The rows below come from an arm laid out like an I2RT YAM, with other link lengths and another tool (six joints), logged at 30 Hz.
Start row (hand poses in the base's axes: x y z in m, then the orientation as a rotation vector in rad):
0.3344 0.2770 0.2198 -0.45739 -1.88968 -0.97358
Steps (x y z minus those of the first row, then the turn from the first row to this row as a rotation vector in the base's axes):
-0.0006 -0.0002 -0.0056 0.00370 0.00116 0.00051
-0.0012 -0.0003 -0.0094 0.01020 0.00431 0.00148
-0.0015 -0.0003 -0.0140 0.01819 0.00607 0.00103
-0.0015 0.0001 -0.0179 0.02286 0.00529 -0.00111
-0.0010 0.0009 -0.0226 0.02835 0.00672 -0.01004
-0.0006 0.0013 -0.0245 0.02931 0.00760 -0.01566
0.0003 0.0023 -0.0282 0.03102 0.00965 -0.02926
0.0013 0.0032 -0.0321 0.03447 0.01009 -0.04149
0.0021 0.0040 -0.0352 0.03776 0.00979 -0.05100
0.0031 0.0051 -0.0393 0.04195 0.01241 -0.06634
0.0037 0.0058 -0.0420 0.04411 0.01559 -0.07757
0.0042 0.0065 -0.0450 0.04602 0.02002 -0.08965
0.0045 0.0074 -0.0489 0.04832 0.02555 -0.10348
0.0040 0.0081 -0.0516 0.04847 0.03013 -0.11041
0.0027 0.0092 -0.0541 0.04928 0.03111 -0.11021
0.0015 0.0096 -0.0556 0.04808 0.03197 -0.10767
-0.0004 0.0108 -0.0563 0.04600 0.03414 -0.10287
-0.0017 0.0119 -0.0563 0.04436 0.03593 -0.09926
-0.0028 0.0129 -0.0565 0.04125 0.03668 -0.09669
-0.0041 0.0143 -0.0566 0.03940 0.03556 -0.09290
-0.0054 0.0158 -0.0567 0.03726 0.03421 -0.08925
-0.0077 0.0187 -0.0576 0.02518 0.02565 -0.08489
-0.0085 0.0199 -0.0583 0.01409 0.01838 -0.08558
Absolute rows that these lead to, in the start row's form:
0.3338 0.2768 0.2142 -0.45518 -1.88658 -0.97613
0.3332 0.2767 0.2104 -0.45168 -1.88014 -0.98011
0.3329 0.2767 0.2058 -0.44812 -1.87399 -0.98689
0.3329 0.2771 0.2019 -0.44715 -1.87189 -0.99281
0.3334 0.2779 0.1972 -0.45326 -1.86688 -1.00302
0.3338 0.2783 0.1953 -0.45858 -1.86516 -1.00722
0.3347 0.2793 0.1916 -0.47177 -1.86136 -1.01684
0.3357 0.2802 0.1877 -0.48193 -1.85803 -1.02776
0.3365 0.2810 0.1846 -0.48921 -1.85561 -1.03704
0.3375 0.2821 0.1805 -0.50287 -1.84951 -1.04973
0.3381 0.2828 0.1778 -0.51391 -1.84437 -1.05767
0.3386 0.2835 0.1748 -0.52643 -1.83812 -1.06539
0.3389 0.2844 0.1709 -0.54086 -1.83040 -1.07410
0.3384 0.2851 0.1682 -0.54939 -1.82546 -1.07679
0.3371 0.2862 0.1657 -0.54909 -1.82413 -1.07697
0.3359 0.2866 0.1642 -0.54765 -1.82433 -1.07390
0.3340 0.2878 0.1635 -0.54501 -1.82410 -1.06803
0.3327 0.2889 0.1635 -0.54314 -1.82383 -1.06348
0.3316 0.2899 0.1633 -0.54276 -1.82522 -1.05873
0.3303 0.2913 0.1632 -0.53970 -1.82768 -1.05510
0.3290 0.2928 0.1631 -0.53686 -1.83050 -1.05139
0.3267 0.2957 0.1622 -0.53641 -1.84557 -1.04129
0.3259 0.2969 0.1615 -0.54085 -1.85840 -1.03475

